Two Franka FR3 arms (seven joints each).
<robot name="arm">
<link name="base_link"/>
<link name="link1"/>
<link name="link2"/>
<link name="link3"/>
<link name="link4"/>
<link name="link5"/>
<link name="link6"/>
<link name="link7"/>
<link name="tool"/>
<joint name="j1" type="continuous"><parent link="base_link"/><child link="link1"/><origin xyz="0 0 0.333" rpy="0 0 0"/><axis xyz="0 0 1"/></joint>
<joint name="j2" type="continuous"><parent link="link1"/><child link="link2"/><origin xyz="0 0 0" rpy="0 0 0"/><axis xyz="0 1 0"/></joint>
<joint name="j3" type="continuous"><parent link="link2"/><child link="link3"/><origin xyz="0 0 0.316" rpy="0 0 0"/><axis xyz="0 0 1"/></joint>
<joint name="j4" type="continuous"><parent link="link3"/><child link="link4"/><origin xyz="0.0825 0 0" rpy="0 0 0"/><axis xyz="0 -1 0"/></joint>
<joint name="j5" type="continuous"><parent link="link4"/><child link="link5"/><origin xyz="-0.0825 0 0.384" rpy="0 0 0"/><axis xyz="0 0 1"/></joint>
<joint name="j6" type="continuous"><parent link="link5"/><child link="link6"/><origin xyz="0 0 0" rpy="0 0 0"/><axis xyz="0 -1 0"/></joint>
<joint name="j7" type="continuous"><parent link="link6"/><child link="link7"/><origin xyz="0.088 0 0" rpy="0 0 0"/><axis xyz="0 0 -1"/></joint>
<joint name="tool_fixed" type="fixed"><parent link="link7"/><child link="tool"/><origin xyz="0 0 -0.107" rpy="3.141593 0 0"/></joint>
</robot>
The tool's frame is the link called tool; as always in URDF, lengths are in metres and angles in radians. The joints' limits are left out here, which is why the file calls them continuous.
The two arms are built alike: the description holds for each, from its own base.
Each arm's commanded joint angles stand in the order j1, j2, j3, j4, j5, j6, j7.
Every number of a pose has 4 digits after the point.
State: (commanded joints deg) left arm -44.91 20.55 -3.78 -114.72 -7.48 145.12 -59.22; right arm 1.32 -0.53 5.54 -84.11 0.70 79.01 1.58
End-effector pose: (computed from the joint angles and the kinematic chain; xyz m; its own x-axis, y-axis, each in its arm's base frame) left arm 0.4130 -0.4651 0.2952 0.9584 0.2852 -0.0144 0.2822 -0.9383 0.1998; right arm 0.5271 0.0652 0.6610 0.9924 0.0939 -0.0800 0.0935 -0.9956 -0.0090
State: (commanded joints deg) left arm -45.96 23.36 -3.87 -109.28 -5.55 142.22 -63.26; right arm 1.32 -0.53 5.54 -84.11 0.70 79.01 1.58
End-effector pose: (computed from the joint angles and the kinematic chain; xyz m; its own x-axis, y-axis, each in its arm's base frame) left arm 0.4178 -0.4901 0.3006 0.9515 0.3073 -0.0143 0.3044 -0.9336 0.1891; right arm 0.5271 0.0652 0.6610 0.9924 0.0939 -0.0800 0.0935 -0.9956 -0.0090
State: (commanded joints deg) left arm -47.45 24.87 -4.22 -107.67 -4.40 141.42 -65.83; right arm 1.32 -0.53 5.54 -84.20 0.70 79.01 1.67
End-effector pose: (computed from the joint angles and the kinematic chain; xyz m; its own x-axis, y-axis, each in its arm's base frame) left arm 0.4058 -0.5077 0.2947 0.9518 0.3061 -0.0176 0.3044 -0.9365 0.1742; right arm 0.5272 0.0652 0.6603 0.9924 0.0923 -0.0816 0.0919 -0.9957 -0.0089
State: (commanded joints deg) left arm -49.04 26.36 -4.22 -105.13 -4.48 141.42 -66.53; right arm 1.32 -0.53 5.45 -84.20 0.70 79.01 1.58
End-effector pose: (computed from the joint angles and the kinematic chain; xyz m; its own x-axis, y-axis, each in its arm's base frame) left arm 0.3991 -0.5278 0.2974 0.9560 0.2930 -0.0160 0.2906 -0.9374 0.1919; right arm 0.5273 0.0644 0.6603 0.9924 0.0923 -0.0816 0.0919 -0.9957 -0.0090
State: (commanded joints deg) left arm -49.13 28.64 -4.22 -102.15 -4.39 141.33 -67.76; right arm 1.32 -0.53 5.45 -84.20 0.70 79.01 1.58
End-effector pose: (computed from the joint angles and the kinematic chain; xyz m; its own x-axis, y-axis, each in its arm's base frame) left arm 0.4066 -0.5384 0.2941 0.9499 0.3120 -0.0181 0.3091 -0.9294 0.2019; right arm 0.5273 0.0644 0.6603 0.9924 0.0923 -0.0816 0.0919 -0.9957 -0.0090
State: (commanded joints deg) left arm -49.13 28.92 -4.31 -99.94 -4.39 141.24 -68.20; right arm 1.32 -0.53 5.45 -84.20 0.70 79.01 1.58
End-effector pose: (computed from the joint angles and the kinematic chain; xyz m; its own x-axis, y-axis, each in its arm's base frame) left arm 0.4124 -0.5466 0.3082 0.9478 0.3186 -0.0105 0.3122 -0.9213 0.2319; right arm 0.5273 0.0644 0.6603 0.9924 0.0923 -0.0816 0.0919 -0.9957 -0.0090
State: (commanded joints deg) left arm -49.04 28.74 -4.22 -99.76 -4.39 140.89 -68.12; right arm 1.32 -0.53 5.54 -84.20 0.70 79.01 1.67
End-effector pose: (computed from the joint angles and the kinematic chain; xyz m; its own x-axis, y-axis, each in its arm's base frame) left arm 0.4142 -0.5457 0.3111 0.9475 0.3196 -0.0095 0.3130 -0.9210 0.2319; right arm 0.5272 0.0652 0.6603 0.9924 0.0923 -0.0816 0.0919 -0.9957 -0.0089
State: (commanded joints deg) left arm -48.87 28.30 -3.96 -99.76 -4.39 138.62 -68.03; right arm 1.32 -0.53 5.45 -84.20 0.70 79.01 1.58
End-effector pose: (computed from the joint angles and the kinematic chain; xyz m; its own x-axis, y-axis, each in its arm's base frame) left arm 0.4156 -0.5405 0.3120 0.9467 0.3216 -0.0186 0.3186 -0.9261 0.2022; right arm 0.5273 0.0644 0.6603 0.9924 0.0923 -0.0816 0.0919 -0.9957 -0.0090
